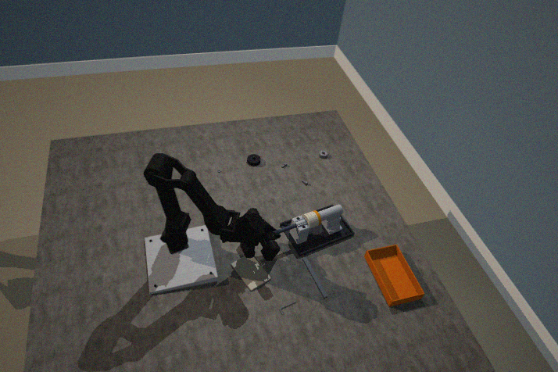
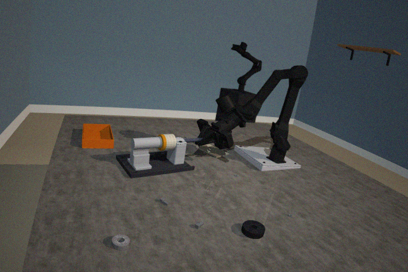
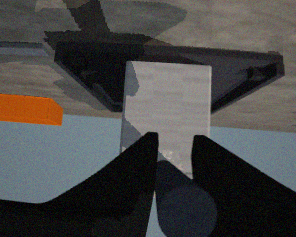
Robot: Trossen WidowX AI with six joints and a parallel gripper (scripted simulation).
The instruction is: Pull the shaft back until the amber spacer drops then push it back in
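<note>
The dark shaft is 60 mm ahead of my gripper tip and 20 mm above it. From my gripper tip the other things lie so: amber spacer (150 mm ahead, 20 mm above); then pale card (130 mm behind, 60 mm to the right, 60 mm below); then thin bar (170 mm to the right, 60 mm below, 60 mm ahead).
</note>
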